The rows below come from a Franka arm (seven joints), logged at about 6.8 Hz.
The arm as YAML. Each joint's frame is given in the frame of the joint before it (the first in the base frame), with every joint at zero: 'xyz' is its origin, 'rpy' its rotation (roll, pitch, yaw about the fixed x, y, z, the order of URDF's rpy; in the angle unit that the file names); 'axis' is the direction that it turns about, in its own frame. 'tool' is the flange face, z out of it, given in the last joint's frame.
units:
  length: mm
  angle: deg
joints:
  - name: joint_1
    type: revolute
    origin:
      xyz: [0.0, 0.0, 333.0]
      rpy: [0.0, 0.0, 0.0]
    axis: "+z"
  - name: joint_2
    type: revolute
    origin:
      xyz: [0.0, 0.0, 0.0]
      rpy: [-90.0, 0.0, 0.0]
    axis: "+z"
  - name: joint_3
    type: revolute
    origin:
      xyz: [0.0, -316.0, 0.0]
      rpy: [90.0, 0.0, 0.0]
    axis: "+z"
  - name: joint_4
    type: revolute
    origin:
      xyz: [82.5, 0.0, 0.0]
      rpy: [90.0, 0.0, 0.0]
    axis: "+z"
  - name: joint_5
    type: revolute
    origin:
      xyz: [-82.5, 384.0, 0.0]
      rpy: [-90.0, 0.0, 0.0]
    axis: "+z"
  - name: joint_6
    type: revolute
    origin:
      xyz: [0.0, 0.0, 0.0]
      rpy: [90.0, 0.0, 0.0]
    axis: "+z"
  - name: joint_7
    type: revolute
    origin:
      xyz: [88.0, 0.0, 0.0]
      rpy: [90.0, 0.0, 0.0]
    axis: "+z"
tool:
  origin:
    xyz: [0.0, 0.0, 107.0]
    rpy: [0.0, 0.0, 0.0]
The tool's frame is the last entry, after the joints.
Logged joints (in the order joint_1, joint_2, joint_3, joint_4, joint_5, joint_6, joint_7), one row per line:
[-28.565, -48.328, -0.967, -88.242, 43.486, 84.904, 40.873]
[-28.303, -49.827, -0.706, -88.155, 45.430, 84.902, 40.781]
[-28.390, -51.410, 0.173, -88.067, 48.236, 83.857, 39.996]
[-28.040, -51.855, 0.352, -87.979, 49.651, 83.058, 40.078]
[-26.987, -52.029, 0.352, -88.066, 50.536, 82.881, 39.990]
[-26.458, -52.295, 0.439, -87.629, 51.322, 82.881, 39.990]
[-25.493, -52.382, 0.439, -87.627, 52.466, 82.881, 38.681]
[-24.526, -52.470, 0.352, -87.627, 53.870, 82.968, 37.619]
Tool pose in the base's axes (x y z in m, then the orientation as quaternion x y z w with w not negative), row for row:
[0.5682, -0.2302, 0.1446, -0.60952, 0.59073, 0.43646, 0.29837]
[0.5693, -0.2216, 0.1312, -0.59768, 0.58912, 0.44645, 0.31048]
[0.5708, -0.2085, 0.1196, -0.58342, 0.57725, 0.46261, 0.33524]
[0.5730, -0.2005, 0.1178, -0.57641, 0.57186, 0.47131, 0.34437]
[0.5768, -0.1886, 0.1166, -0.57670, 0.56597, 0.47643, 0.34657]
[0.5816, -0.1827, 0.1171, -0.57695, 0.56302, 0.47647, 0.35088]
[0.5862, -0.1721, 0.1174, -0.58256, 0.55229, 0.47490, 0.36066]
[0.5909, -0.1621, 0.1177, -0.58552, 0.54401, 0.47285, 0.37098]
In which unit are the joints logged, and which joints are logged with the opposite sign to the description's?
The joints are logged in degrees. Opposite sign: joint_2.
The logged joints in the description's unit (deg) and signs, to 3 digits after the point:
[-28.565, 48.328, -0.967, -88.242, 43.486, 84.904, 40.873]
[-28.303, 49.827, -0.706, -88.155, 45.430, 84.902, 40.781]
[-28.390, 51.410, 0.173, -88.067, 48.236, 83.857, 39.996]
[-28.040, 51.855, 0.352, -87.979, 49.651, 83.058, 40.078]
[-26.987, 52.029, 0.352, -88.066, 50.536, 82.881, 39.990]
[-26.458, 52.295, 0.439, -87.629, 51.322, 82.881, 39.990]
[-25.493, 52.382, 0.439, -87.627, 52.466, 82.881, 38.681]
[-24.526, 52.470, 0.352, -87.627, 53.870, 82.968, 37.619]

